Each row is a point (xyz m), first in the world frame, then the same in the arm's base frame.
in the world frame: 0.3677 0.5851 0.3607
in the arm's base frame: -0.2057 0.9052 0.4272
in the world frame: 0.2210 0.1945 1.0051
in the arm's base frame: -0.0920 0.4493 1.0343
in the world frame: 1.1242 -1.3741 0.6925
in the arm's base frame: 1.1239 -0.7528 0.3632
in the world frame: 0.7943 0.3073 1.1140
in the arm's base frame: 0.4359 0.7222 1.0448
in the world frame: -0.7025 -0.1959 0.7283
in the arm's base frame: -0.9060 -0.1826 0.8928
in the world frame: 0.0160 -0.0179 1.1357
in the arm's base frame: -0.1953 0.1774 1.1743
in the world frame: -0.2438 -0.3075 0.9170
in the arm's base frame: -0.4047 -0.1627 0.9751
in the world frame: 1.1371 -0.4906 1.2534
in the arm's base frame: 1.0108 0.0571 1.0163
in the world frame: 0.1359 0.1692 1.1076
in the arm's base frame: -0.1420 0.3933 1.1472
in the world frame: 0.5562 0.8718 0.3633
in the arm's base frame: -0.1095 1.2345 0.4292
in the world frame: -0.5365 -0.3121 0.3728
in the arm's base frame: -0.7961 -0.2212 0.5005
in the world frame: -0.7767 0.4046 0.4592
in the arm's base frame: -1.2028 0.3834 0.7193
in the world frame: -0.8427 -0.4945 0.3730
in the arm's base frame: -1.0310 -0.4868 0.5366
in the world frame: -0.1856 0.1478 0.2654
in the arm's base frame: -0.6208 0.3286 0.3859
